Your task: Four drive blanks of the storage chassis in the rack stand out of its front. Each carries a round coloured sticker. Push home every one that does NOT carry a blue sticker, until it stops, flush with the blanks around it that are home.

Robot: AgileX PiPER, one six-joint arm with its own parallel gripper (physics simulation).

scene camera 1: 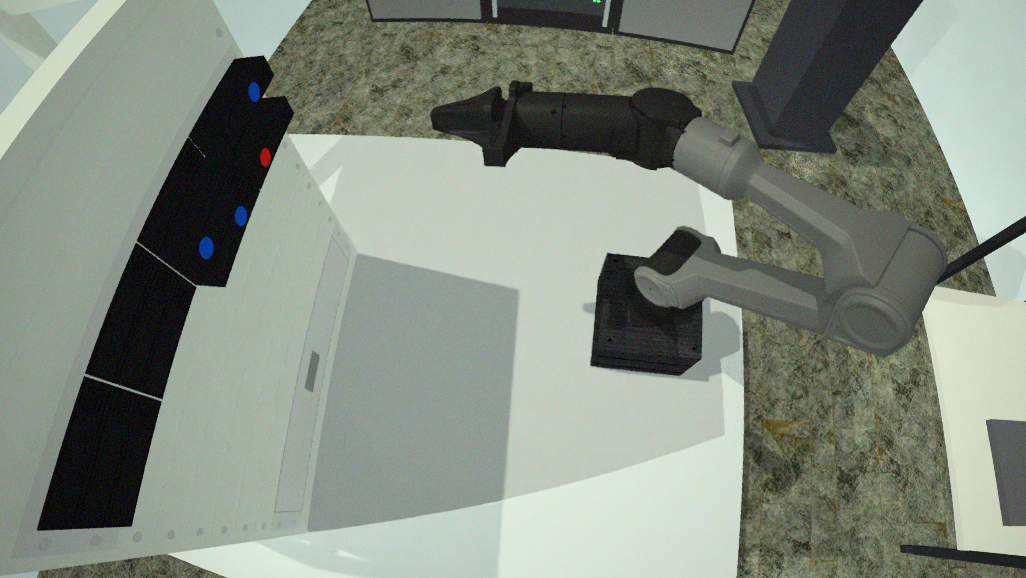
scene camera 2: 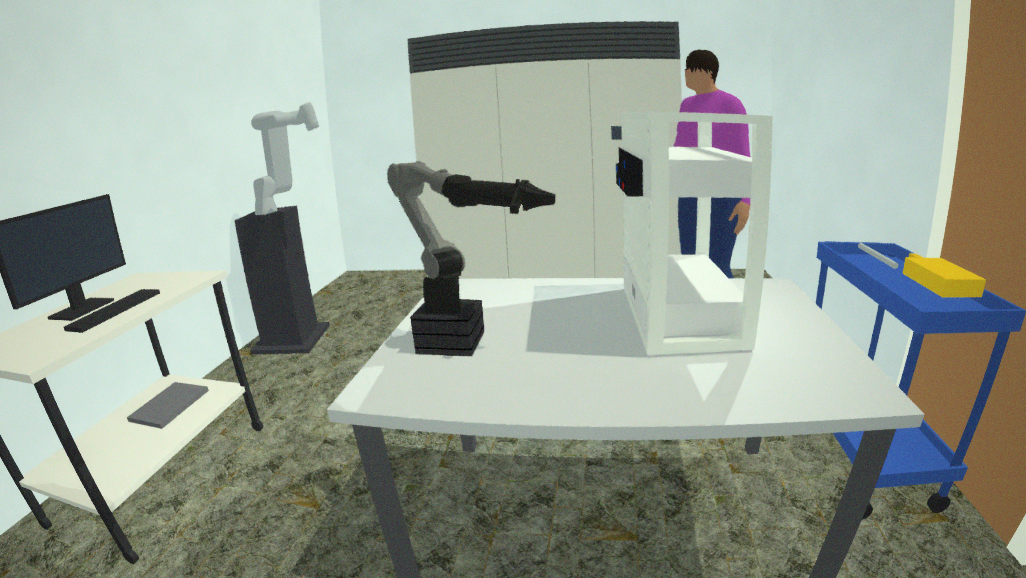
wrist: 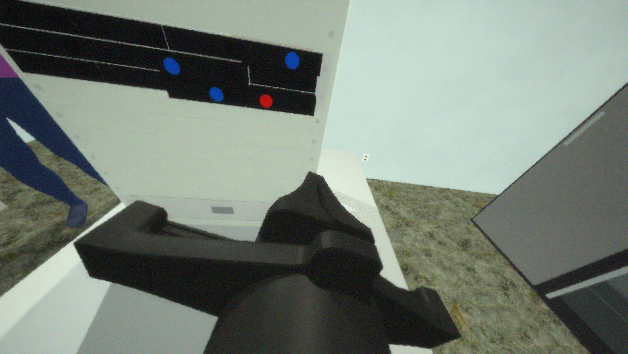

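The black storage chassis is high in the rack. A red sticker marks the protruding blank at the lower right of its front in the wrist view. Blue stickers mark three other protruding blanks: one at the upper right, one left of the red one in the bottom row, and one further left and higher. My gripper is shut and empty, pointing toward the rack, apart from the blanks.
The pale rack stands on the white table. A person stands behind it. A blue cart is at the right, and a desk with a monitor is at the left.
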